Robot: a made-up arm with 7 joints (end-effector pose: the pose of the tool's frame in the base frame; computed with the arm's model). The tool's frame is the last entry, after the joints. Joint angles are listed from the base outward.
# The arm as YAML. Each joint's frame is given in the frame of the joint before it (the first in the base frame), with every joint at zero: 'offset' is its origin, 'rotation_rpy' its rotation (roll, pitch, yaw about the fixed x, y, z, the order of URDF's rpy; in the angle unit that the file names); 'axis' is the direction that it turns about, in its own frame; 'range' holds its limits. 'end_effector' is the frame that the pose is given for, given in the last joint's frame.
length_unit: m
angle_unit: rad
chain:
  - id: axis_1
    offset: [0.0, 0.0, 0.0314]
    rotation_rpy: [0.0, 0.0, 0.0]
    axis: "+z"
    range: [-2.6, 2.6]
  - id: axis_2
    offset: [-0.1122, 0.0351, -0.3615]
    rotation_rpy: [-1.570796, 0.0, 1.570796]
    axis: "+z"
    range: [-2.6, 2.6]
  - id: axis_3
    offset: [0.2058, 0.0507, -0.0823]
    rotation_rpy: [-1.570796, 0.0, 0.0]
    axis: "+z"
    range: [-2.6, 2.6]
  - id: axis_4
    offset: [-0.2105, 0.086, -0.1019]
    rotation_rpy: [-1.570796, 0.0, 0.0]
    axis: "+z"
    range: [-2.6, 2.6]
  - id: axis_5
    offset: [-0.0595, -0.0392, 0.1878]
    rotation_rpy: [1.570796, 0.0, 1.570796]
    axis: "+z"
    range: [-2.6, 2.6]
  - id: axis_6
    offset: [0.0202, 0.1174, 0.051]
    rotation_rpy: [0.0, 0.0, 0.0]
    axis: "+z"
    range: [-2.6, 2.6]
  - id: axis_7
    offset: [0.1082, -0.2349, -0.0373]
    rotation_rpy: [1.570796, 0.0, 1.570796]
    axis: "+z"
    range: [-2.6, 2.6]
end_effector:
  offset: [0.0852, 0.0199, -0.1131]
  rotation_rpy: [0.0, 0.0, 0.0]
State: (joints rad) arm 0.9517 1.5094 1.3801 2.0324 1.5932 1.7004 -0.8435
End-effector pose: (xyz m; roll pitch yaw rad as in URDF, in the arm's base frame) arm -0.0249 0.0755 -0.0865 -2.0098 0.8238 -0.4511
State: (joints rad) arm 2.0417 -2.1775 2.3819 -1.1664 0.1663 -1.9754 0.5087
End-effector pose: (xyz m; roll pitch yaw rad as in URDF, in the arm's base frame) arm 0.3147 -0.5324 -0.1521 0.6473 0.4086 2.5101
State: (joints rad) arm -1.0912 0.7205 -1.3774 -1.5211 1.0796 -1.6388 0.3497
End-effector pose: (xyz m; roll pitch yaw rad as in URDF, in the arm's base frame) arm 0.4754 -0.2443 -0.5200 -1.0847 0.9604 1.1412
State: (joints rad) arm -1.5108 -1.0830 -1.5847 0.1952 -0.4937 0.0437 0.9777
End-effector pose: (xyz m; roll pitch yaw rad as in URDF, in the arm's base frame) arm 0.2270 -0.1179 0.0184 -1.5300 -0.6717 1.7871
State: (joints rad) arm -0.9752 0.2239 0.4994 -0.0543 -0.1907 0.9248 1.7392
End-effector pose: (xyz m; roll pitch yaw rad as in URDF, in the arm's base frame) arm 0.0775 -0.0088 -0.1014 0.6516 0.1497 0.2174
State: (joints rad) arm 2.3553 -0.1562 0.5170 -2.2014 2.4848 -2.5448 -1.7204
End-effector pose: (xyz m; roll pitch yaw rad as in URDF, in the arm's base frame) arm 0.1272 -0.1313 -0.0878 3.0843 -1.0832 -2.6949
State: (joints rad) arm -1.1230 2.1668 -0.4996 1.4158 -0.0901 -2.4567 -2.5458
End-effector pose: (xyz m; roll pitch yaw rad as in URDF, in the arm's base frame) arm -0.0212 -0.6277 -0.6616 1.8819 0.1915 -2.2475
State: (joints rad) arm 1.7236 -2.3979 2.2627 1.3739 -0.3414 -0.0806 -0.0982
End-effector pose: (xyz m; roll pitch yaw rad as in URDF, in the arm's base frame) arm 0.1121 -0.3049 -0.2502 -1.0608 0.2841 -1.7677
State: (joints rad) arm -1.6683 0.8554 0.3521 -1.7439 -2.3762 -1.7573 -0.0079
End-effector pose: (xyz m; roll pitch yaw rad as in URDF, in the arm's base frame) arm 0.0996 -0.1999 -0.3490 -0.6660 -0.5710 1.7979
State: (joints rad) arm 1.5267 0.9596 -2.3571 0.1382 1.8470 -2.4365 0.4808
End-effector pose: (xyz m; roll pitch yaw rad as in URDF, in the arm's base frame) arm -0.1060 0.0031 -0.7804 0.7485 -0.1167 -2.2539
